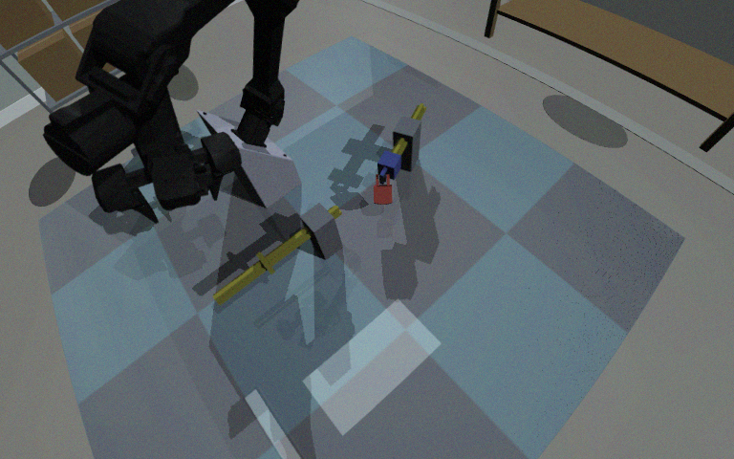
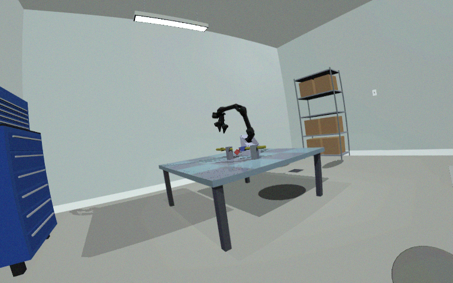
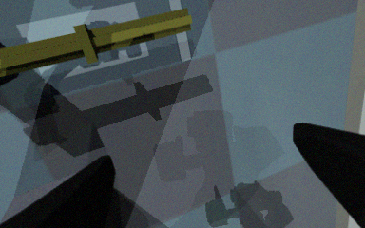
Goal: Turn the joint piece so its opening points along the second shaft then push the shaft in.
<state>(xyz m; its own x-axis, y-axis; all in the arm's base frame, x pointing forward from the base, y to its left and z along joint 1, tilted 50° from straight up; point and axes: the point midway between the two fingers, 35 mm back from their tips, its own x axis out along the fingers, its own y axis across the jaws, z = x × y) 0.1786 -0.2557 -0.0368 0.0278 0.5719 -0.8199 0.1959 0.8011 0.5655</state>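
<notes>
Right now my gripper tip is 330 mm to the right of the dark red joint piece, 200 mm above it and 110 mm short of it.
</notes>
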